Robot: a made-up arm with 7 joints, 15 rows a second.
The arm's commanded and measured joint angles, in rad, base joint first. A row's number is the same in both.
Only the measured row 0 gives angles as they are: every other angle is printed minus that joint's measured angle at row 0.
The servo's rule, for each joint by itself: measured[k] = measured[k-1] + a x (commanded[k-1-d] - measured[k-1]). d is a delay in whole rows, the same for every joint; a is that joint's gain. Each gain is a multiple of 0.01, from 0.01 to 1. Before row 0 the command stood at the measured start. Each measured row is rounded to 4 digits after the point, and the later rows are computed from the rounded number. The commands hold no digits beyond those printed.
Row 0, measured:
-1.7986 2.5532 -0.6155 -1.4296 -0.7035 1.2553 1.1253
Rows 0 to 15, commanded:
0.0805 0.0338 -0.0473 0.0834 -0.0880 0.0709 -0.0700
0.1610 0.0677 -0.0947 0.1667 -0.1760 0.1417 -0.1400
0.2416 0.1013 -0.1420 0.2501 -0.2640 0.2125 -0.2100
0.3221 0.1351 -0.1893 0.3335 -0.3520 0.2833 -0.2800
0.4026 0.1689 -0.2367 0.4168 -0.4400 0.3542 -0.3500
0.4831 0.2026 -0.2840 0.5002 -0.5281 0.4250 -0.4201
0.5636 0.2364 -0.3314 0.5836 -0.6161 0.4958 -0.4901
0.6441 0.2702 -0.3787 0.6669 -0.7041 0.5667 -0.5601
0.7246 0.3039 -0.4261 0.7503 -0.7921 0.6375 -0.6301
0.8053 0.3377 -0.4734 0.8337 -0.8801 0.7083 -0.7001
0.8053 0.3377 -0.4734 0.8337 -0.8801 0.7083 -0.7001
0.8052 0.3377 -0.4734 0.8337 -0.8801 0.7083 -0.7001
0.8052 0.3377 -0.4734 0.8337 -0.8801 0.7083 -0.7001
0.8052 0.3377 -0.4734 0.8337 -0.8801 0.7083 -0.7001
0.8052 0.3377 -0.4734 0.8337 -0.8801 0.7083 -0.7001
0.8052 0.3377 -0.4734 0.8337 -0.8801 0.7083 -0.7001
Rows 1 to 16, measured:
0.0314 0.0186 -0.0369 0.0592 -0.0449 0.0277 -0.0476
0.0819 0.0456 -0.0820 0.1355 -0.1118 0.0722 -0.1104
0.1442 0.0762 -0.1288 0.2169 -0.1894 0.1269 -0.1781
0.2136 0.1086 -0.1760 0.2997 -0.2723 0.1879 -0.2474
0.2873 0.1418 -0.2233 0.3828 -0.3578 0.2528 -0.3172
0.3637 0.1752 -0.2706 0.4662 -0.4447 0.3200 -0.3872
0.4417 0.2089 -0.3180 0.5496 -0.5321 0.3886 -0.4572
0.5206 0.2426 -0.3653 0.6329 -0.6198 0.4581 -0.5272
0.6002 0.2763 -0.4127 0.7163 -0.7077 0.5281 -0.5972
0.6802 0.3101 -0.4600 0.7997 -0.7956 0.5984 -0.6672
0.7290 0.3253 -0.4705 0.8238 -0.8387 0.6413 -0.6896
0.7587 0.3321 -0.4728 0.8308 -0.8598 0.6674 -0.6967
0.7768 0.3352 -0.4733 0.8329 -0.8702 0.6834 -0.6990
0.7879 0.3366 -0.4734 0.8335 -0.8752 0.6931 -0.6997
0.7946 0.3372 -0.4734 0.8336 -0.8777 0.6990 -0.7000
0.7987 0.3375 -0.4734 0.8337 -0.8789 0.7026 -0.7001
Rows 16 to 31, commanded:
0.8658 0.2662 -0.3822 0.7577 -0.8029 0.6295 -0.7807
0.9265 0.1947 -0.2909 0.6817 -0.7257 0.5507 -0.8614
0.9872 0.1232 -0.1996 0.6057 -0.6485 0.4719 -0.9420
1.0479 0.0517 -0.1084 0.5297 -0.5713 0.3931 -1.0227
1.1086 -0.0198 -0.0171 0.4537 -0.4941 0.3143 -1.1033
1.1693 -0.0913 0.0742 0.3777 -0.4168 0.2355 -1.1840
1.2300 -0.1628 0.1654 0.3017 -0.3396 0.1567 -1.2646
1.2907 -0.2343 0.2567 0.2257 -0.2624 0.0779 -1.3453
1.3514 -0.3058 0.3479 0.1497 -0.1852 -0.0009 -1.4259
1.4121 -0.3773 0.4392 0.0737 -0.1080 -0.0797 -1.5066
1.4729 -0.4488 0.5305 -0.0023 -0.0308 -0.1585 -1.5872
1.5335 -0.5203 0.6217 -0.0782 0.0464 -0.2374 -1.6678
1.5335 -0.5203 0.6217 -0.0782 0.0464 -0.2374 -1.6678
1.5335 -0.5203 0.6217 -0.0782 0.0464 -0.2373 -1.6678
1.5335 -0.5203 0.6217 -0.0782 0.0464 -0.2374 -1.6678
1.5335 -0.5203 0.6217 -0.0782 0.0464 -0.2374 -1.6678
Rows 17 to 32, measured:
0.8249 0.2983 -0.4023 0.7797 -0.8401 0.6741 -0.7549
0.8645 0.2413 -0.3154 0.7101 -0.7818 0.6260 -0.8273
0.9124 0.1763 -0.2251 0.6360 -0.7138 0.5659 -0.9053
0.9652 0.1078 -0.1341 0.5605 -0.6411 0.4985 -0.9851
1.0211 0.0376 -0.0428 0.4847 -0.5661 0.4267 -1.0655
1.0789 -0.0333 0.0485 0.4087 -0.4900 0.3521 -1.1461
1.1378 -0.1045 0.1397 0.3327 -0.4133 0.2759 -1.2267
1.1974 -0.1759 0.2310 0.2567 -0.3363 0.1987 -1.3073
1.2575 -0.2473 0.3222 0.1807 -0.2592 0.1209 -1.3879
1.3178 -0.3188 0.4135 0.1047 -0.1821 0.0427 -1.4686
1.3783 -0.3903 0.5048 0.0287 -0.1049 -0.0358 -1.5492
1.4388 -0.4618 0.5960 -0.0472 -0.0277 -0.1144 -1.6298
1.4757 -0.4940 0.6160 -0.0692 0.0101 -0.1624 -1.6556
1.4982 -0.5085 0.6204 -0.0756 0.0286 -0.1916 -1.6639
1.5120 -0.5150 0.6214 -0.0774 0.0377 -0.2095 -1.6666
1.5204 -0.5179 0.6216 -0.0780 0.0421 -0.2204 -1.6674

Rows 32 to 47, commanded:
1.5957 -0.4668 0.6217 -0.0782 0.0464 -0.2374 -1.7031
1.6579 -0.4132 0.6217 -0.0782 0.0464 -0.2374 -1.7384
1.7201 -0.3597 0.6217 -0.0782 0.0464 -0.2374 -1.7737
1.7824 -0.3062 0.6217 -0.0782 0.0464 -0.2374 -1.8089
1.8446 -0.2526 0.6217 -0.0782 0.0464 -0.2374 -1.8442
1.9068 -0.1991 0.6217 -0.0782 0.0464 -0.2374 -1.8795
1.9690 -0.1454 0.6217 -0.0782 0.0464 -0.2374 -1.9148
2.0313 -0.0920 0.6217 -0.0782 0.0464 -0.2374 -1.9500
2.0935 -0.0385 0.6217 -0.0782 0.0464 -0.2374 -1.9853
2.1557 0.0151 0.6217 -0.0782 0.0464 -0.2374 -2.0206
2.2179 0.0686 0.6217 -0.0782 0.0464 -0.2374 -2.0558
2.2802 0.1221 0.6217 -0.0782 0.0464 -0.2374 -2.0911
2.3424 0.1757 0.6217 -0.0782 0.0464 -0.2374 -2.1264
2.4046 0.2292 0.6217 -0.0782 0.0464 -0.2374 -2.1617
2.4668 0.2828 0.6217 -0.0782 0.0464 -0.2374 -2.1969
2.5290 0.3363 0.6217 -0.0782 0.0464 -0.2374 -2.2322
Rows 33 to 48, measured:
1.5498 -0.4898 0.6217 -0.0781 0.0443 -0.2270 -1.6917
1.5920 -0.4477 0.6217 -0.0782 0.0454 -0.2311 -1.7235
1.6420 -0.3993 0.6217 -0.0782 0.0459 -0.2336 -1.7576
1.6968 -0.3481 0.6217 -0.0782 0.0462 -0.2351 -1.7925
1.7544 -0.2956 0.6217 -0.0782 0.0463 -0.2360 -1.8277
1.8138 -0.2425 0.6217 -0.0782 0.0464 -0.2365 -1.8629
1.8743 -0.1891 0.6217 -0.0782 0.0464 -0.2369 -1.8982
1.9355 -0.1357 0.6217 -0.0782 0.0464 -0.2371 -1.9334
1.9971 -0.0822 0.6217 -0.0782 0.0464 -0.2372 -1.9687
2.0590 -0.0287 0.6217 -0.0782 0.0464 -0.2373 -2.0040
2.1210 0.0248 0.6217 -0.0782 0.0464 -0.2373 -2.0392
2.1831 0.0783 0.6217 -0.0782 0.0464 -0.2373 -2.0745
2.2452 0.1319 0.6217 -0.0782 0.0464 -0.2373 -2.1098
2.3074 0.1854 0.6217 -0.0782 0.0464 -0.2373 -2.1451
2.3696 0.2390 0.6217 -0.0782 0.0464 -0.2373 -2.1803
2.4318 0.2925 0.6217 -0.0782 0.0464 -0.2373 -2.2156

